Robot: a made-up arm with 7 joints. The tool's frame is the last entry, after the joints.
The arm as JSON. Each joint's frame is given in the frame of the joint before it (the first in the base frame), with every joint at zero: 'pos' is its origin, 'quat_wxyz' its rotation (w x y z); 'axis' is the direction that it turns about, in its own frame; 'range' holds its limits. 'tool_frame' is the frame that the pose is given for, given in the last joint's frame.
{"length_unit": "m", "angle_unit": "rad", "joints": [
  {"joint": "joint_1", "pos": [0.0, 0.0, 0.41], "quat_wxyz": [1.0, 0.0, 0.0, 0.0], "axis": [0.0, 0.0, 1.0], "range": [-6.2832, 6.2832]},
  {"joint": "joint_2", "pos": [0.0, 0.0, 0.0], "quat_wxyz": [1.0, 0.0, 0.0, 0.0], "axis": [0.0, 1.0, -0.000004], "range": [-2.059, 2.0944]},
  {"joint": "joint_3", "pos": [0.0, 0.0, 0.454], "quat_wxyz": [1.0, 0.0, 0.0, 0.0], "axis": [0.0, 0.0, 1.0], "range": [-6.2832, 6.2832]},
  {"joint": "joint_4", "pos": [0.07, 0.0, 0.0], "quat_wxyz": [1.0, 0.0, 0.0, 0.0], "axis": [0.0, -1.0, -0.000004], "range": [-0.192, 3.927]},
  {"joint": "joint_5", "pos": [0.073, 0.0, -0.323], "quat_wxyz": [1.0, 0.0, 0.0, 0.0], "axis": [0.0, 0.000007, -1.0], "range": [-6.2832, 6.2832]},
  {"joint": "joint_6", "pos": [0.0, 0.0, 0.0], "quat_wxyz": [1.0, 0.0, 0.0, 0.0], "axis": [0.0, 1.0, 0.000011], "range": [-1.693, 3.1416]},
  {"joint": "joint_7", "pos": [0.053, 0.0, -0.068], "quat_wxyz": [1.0, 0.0, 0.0, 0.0], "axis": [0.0, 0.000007, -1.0], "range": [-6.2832, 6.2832]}
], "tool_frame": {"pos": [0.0, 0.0, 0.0], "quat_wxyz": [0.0, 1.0, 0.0, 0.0]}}
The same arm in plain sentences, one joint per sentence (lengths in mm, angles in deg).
The arm has seven revolute joints in a row. What follows holds with every joint at zero, and every direction is one of the base frame's. Joint 1 sits 410 mm along +z from the base frame's origin and rotates about +z, from -360 to 360 deg. Joint 2 sits at the same point as joint 1 and rotates about +y, from -117.97 to 120 deg. Joint 3 sits 454 mm along +z from joint 2 and rotates about +z, from -360 to 360 deg. Joint 4 sits 70 mm along +x from joint 3 and rotates about -y, from -11 to 225 deg. Joint 5 sits 73 mm along +x and 323 mm along -z from joint 4 and rotates about -z, from -360 to 360 deg. Joint 6 sits at the same point as joint 5 and rotates about +y, from -97 to 180 deg. Joint 7 sits 53 mm along +x and 68 mm along -z from joint 6 and rotates about -z, from -360 to 360 deg. The tool frame, which is the frame that the pose is given for, sits at the same point as joint 7; its axes are the base frame's turned by roll 180, pitch 0 and yaw 0 deg (as in URDF: about the fixed x, then y, then z).
